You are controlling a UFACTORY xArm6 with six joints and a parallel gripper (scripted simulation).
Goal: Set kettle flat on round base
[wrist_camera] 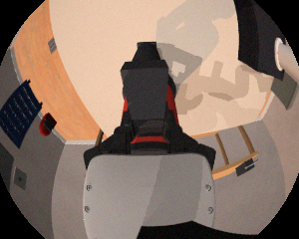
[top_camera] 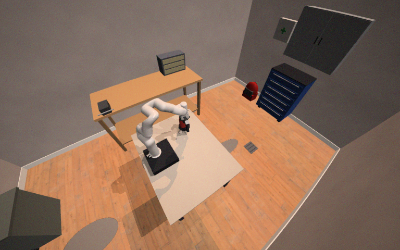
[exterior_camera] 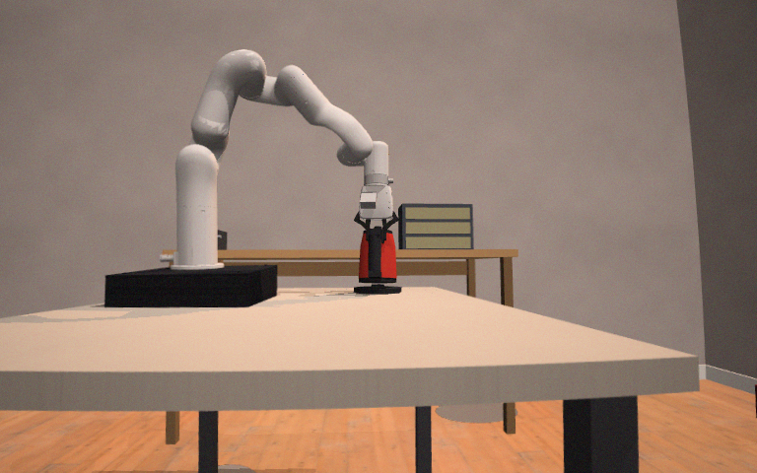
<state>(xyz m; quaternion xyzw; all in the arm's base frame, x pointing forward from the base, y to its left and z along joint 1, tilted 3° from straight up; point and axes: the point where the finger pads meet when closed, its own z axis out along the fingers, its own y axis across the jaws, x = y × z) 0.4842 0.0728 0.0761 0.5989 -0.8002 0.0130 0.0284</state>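
My hand is 50 mm above the red kettle, 30 mm to the right of it and 10 mm short of it. Also, from my hand: black round base (160 mm below, 60 mm to the left, 20 mm ahead).
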